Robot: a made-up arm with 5 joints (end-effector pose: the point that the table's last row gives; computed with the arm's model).
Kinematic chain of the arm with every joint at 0, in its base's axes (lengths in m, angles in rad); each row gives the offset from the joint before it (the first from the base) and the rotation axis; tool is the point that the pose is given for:
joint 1: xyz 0 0 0.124 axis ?
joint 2: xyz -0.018 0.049 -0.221 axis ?
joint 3: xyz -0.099 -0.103 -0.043 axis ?
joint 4: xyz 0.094 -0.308 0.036 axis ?
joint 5: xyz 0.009 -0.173 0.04 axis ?
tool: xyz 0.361 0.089 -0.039
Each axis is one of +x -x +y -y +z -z.
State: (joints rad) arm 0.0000 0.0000 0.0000 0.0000 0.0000
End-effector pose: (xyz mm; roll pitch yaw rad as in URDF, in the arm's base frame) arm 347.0 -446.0 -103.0 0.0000 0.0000 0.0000
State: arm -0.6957 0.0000 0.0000 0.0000 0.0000
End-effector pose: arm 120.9 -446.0 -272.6 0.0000 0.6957 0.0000
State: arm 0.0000 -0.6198 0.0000 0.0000 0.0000
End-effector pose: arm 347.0 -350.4 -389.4 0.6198 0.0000 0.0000
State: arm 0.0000 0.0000 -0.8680 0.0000 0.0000
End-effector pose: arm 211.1 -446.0 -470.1 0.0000 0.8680 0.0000
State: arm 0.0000 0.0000 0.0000 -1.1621 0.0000
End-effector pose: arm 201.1 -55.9 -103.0 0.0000 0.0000 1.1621
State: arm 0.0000 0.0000 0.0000 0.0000 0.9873
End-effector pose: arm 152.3 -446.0 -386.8 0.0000 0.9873 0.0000
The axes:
joint 1: -y
joint 2: -x
joint 3: -y
joint 4: -z
joint 5: +y

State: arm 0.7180 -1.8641 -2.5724 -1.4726 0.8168
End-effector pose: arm -29.4 76.6 -451.3 0.5313 -0.0697 -2.2905
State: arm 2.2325 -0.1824 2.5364 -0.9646 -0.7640
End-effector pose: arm 625.5 -144.6 -97.8 0.9941 0.4570 0.8009
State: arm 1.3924 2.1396 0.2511 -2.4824 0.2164
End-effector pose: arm 8.4 21.5 -118.1 -2.4141 0.8252 -1.3314
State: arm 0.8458 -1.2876 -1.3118 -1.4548 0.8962
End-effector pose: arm 193.1 272.6 -432.0 0.0626 0.2077 2.6838
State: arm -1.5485 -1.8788 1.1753 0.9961 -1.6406
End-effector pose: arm -733.7 41.6 615.9 -1.0887 -1.2049 -1.7705
